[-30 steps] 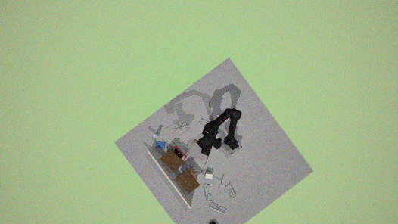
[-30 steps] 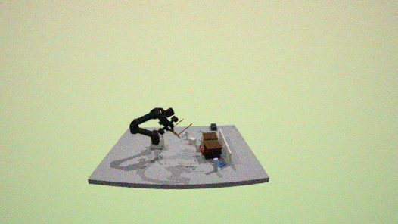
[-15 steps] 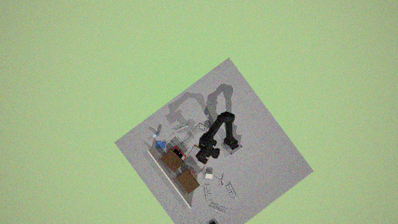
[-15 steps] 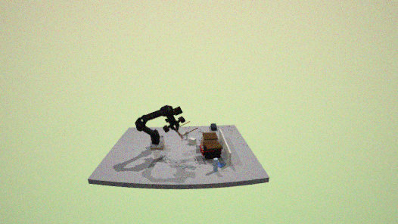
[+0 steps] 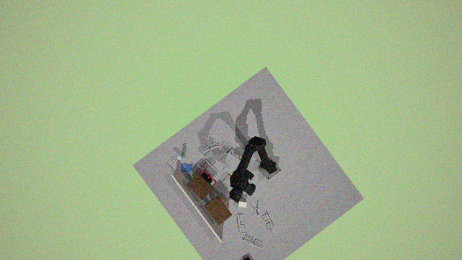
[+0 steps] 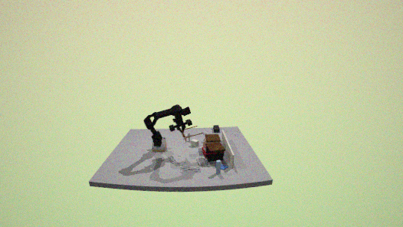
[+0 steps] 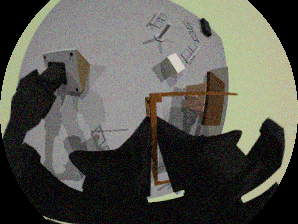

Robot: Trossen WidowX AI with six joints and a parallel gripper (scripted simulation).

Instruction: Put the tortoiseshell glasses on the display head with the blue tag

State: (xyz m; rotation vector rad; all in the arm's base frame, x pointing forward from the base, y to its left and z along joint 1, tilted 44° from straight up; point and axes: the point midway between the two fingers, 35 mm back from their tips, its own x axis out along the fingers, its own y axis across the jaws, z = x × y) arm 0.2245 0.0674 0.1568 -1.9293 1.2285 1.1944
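Right now the white block is 9 cm ahead of my gripper tip, 17 cm to the left of it and 15 cm below it. From my gripper tip the other things lie so: blue tag (32 cm ahead, 28 cm to the right, 17 cm below); white panel (37 cm ahead, 1 cm to the right, 12 cm below); display head (22 cm ahead, 9 cm to the left, 12 cm below).
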